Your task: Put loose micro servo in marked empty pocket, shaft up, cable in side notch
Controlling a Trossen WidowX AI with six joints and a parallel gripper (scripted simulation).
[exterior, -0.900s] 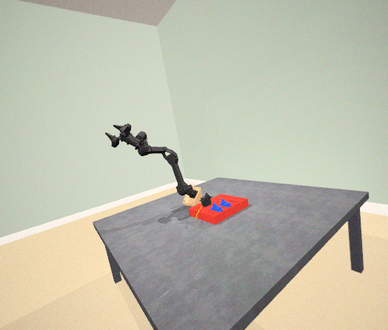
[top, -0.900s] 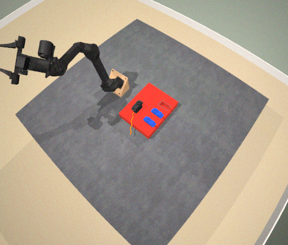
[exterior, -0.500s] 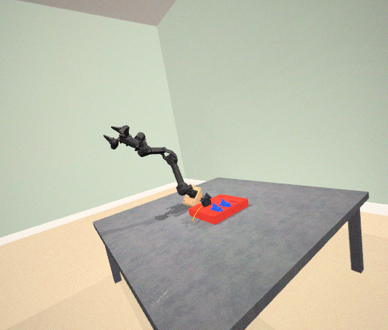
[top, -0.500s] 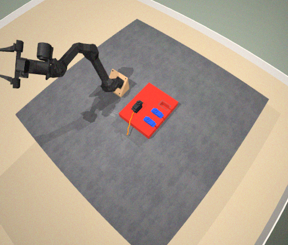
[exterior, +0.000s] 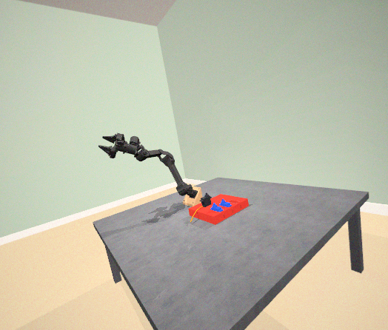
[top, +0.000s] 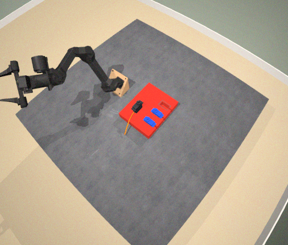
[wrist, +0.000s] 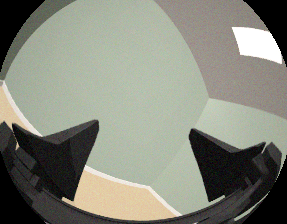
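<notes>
Now: the red deck 290 mm ahead of my gripper tip, 520 mm to the left of it and 540 mm below it.
</notes>
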